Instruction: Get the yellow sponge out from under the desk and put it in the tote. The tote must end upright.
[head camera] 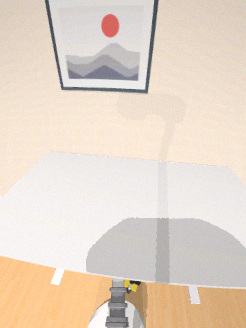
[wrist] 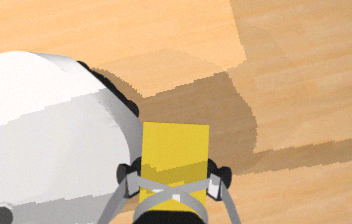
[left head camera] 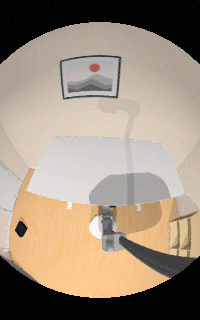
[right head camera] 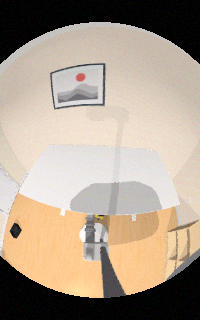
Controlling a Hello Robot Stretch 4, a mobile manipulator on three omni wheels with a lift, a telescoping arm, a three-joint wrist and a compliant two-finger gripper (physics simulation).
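Where they show: gripper, fingertip midpoint: (wrist: 174,170); robot's base at its link origin: (right head camera: 94,233).
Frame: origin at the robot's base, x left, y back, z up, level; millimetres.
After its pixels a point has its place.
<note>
The yellow sponge (wrist: 175,142) {z 384, x -52, y -287 mm} (head camera: 133,287) {z 383, x -102, y -245 mm} (right head camera: 99,217) {z 383, x -88, y -242 mm} is between the two fingertips of my gripper (wrist: 174,170) {z 336, x -87, y -272 mm}, which is shut on it. In the wrist view the sponge sticks out past the fingertips, over the wood floor and beside my white base. In the head camera view the sponge and part of the gripper show at the front edge of the white desk (head camera: 90,200) {z 922, x 169, y -546 mm} (left head camera: 75,165) {z 922, x 251, y -546 mm} (right head camera: 60,172) {z 922, x 270, y -547 mm}, beside the arm. The underside of the desk is hidden by its top. I cannot make out a tote in these views.
My white round base (wrist: 55,145) {z 187, x -4, y -63 mm} is close on the left in the wrist view. Two white desk legs (head camera: 57,276) (head camera: 194,294) show below the front edge. A small black object (left head camera: 21,229) {z -27, x 1645, y 400 mm} (right head camera: 15,230) {z -25, x 1662, y 395 mm} is on the floor at the left. A beige shelf unit stands at the right.
</note>
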